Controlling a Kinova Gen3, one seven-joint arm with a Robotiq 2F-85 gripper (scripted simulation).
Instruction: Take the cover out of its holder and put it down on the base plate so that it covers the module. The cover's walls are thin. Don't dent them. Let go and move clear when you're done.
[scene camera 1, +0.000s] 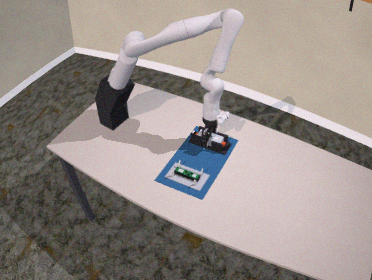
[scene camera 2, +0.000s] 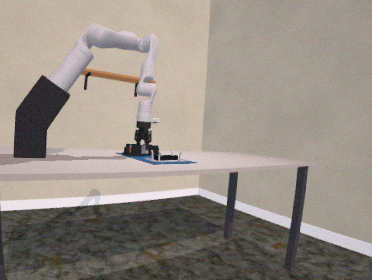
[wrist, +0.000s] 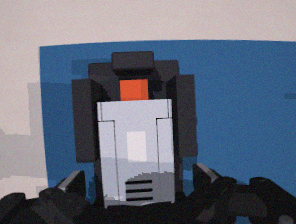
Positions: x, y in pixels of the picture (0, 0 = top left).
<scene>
The gripper (wrist: 139, 179) is 0.16 m from the lens. A light grey cover (wrist: 137, 140) is 0.13 m from the lens.
</scene>
